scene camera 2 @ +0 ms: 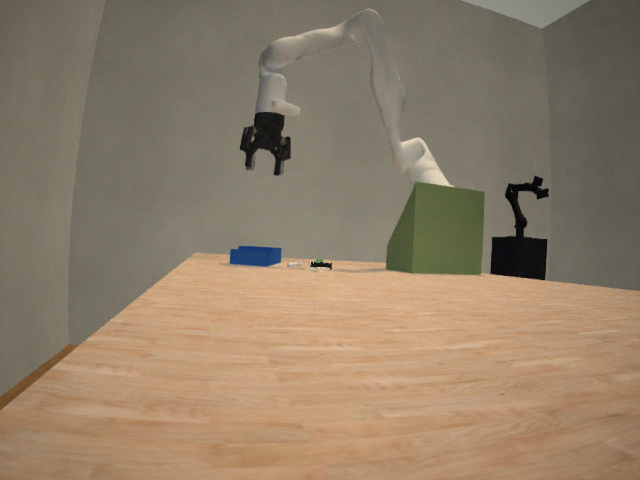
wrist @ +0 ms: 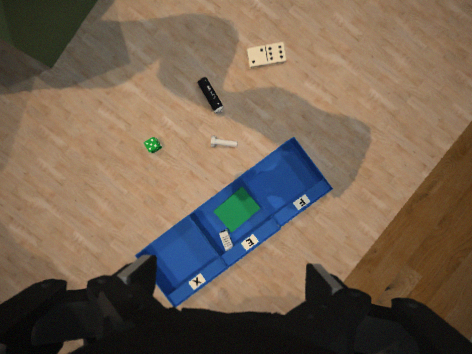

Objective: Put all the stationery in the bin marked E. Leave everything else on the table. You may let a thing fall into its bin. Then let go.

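Frame: origin at the arm's base, x ahead, y left, z up, level; metres.
Seen in the pictures: gripper, fingertip midpoint: (scene camera 2: 264, 172) (wrist: 230, 276); arm's base, origin of the base link: (scene camera 2: 448, 215).
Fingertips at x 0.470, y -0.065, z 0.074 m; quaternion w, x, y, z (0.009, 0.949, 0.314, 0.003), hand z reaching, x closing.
Offsets run from my fingertips to a thing's middle. "spot": to the spot under its first point.
The blue three-part bin @[dx +0.001, dy -0.003, dz -0.201 m] (scene camera 2: 255, 256) stands at the table's far left in the scene view. In the wrist view, its middle compartment, marked E @[spot: dx +0.039, dy +0.013, dz -0.186 m] (wrist: 265, 231), holds a flat green pad @[dx -0.005, dy +0.009, dz -0.209 m] (wrist: 237, 209) and a small white block with print @[dx +0.010, dy -0.031, dz -0.207 m] (wrist: 226, 239), side by side. The compartment marked X @[spot: dx -0.027, dy -0.083, dz -0.214 m] (wrist: 182, 250) and the compartment marked F @[spot: dx +0.016, dy +0.077, dz -0.214 m] (wrist: 280, 180) look empty. My gripper (scene camera 2: 264, 170) (wrist: 230, 276) is open and empty, high above the bin; its fingers reach into the lower edge of the wrist view.
On the table lie a black battery @[dx -0.130, dy +0.106, dz -0.214 m] (wrist: 210, 95) (scene camera 2: 321, 265), a white bolt @[dx -0.077, dy +0.068, dz -0.216 m] (wrist: 223, 143) (scene camera 2: 294, 264), a green die @[dx -0.150, dy +0.004, dz -0.213 m] (wrist: 153, 145) and a cream domino @[dx -0.108, dy +0.198, dz -0.217 m] (wrist: 267, 55). A big green block (scene camera 2: 448, 229) (wrist: 47, 30) stands by the arm's base. The table edge is beyond the bin.
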